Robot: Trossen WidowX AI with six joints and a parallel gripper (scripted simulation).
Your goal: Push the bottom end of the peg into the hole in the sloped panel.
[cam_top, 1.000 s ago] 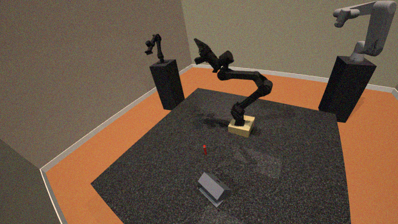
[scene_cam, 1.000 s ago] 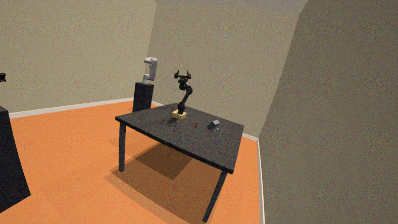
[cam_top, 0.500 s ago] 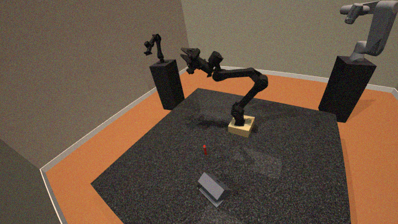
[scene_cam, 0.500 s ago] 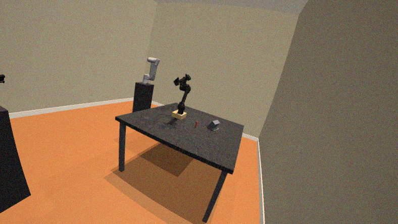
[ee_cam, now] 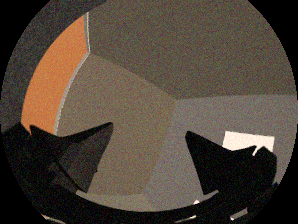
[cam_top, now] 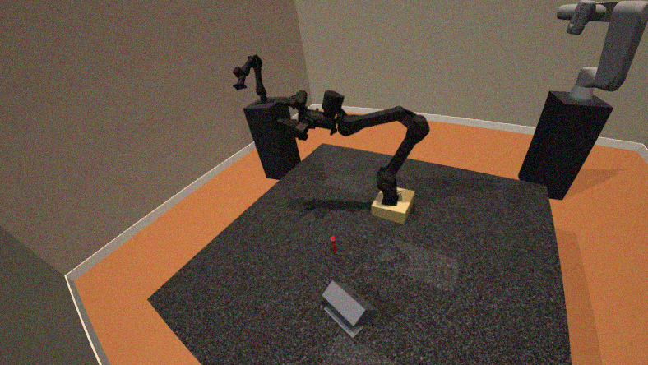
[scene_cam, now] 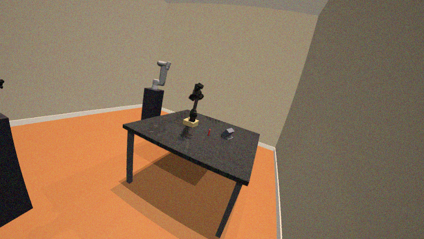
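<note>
The red peg is 430 mm below my gripper tip, 230 mm to the left of it and 170 mm ahead of it. Round my gripper tip: grey sloped panel 440 mm below, 370 mm ahead, 360 mm to the left.
</note>
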